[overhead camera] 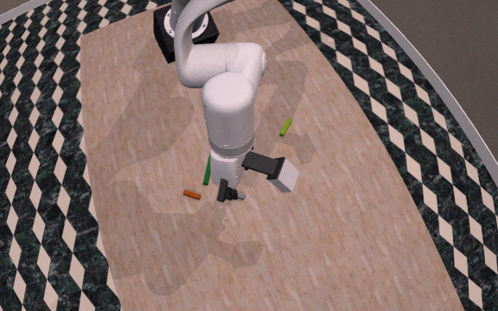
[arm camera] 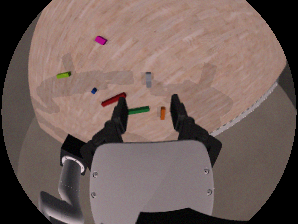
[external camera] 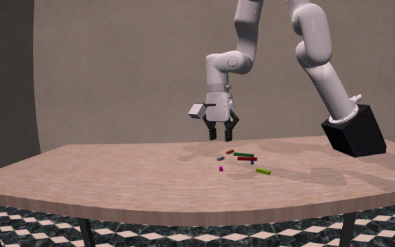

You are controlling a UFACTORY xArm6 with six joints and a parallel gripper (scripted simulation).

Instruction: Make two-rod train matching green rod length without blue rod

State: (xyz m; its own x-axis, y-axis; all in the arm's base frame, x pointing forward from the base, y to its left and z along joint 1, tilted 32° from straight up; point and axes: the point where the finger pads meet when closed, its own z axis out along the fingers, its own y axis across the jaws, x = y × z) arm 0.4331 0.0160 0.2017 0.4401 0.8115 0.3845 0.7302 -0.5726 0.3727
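Now: the grey rod 8 cm below my hand. Round my hand: green rod 8 cm behind, 5 cm to the right, 8 cm below; then red rod 9 cm behind, 1 cm to the left, 8 cm below; then orange rod 2 cm behind, 10 cm to the right, 8 cm below.
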